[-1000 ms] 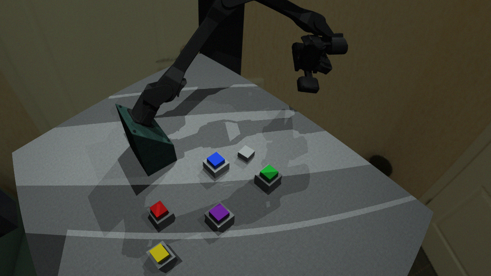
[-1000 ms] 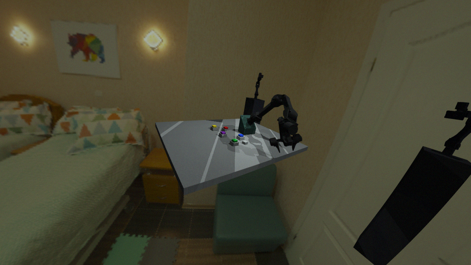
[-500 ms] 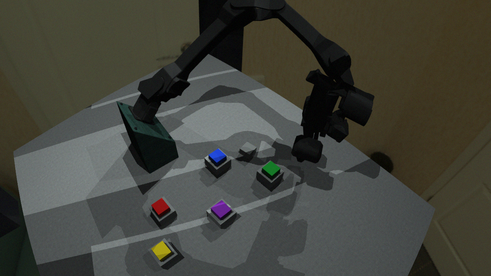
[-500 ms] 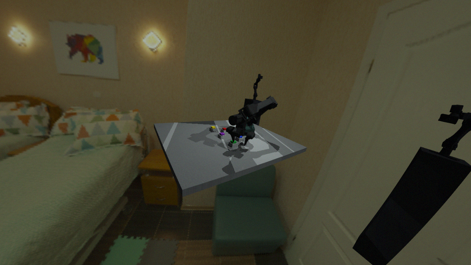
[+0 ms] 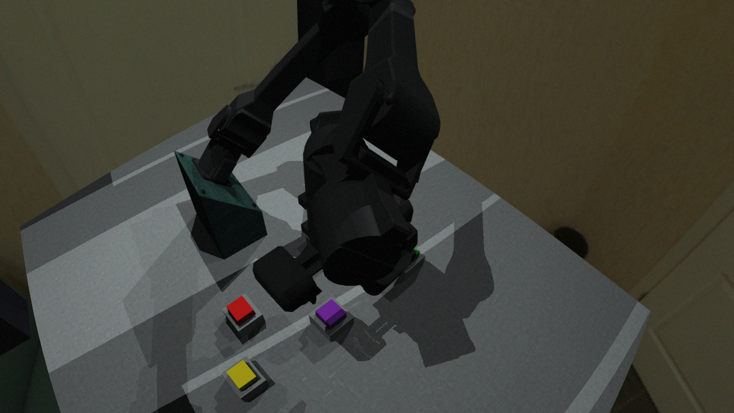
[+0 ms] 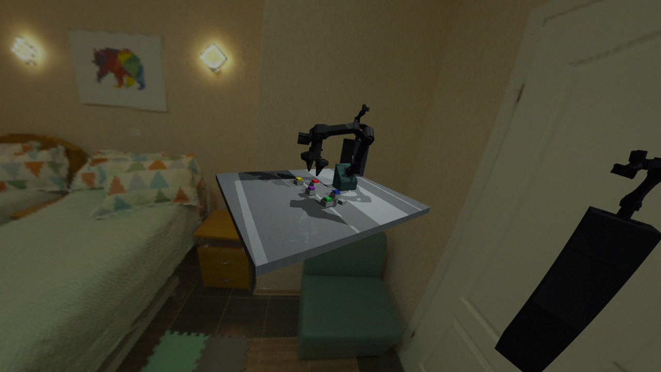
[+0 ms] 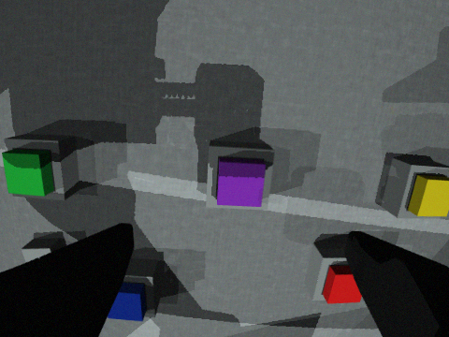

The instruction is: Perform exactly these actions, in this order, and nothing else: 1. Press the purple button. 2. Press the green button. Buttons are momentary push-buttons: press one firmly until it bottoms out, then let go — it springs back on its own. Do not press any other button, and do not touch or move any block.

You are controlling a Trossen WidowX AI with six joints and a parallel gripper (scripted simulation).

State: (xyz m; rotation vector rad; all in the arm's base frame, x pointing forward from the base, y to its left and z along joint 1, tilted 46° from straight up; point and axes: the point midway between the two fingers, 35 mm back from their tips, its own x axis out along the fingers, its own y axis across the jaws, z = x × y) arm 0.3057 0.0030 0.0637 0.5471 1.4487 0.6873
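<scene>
Now: gripper tip 90 mm above the purple button, 10 mm to the left of it and 10 mm past it. From my gripper tip the other things lie so: green button: 150 mm to the left, 90 mm below, 20 mm behind; then red button: 120 mm to the right, 90 mm below, 90 mm behind; then blue button: 130 mm behind, 90 mm below, 70 mm to the left.
</scene>
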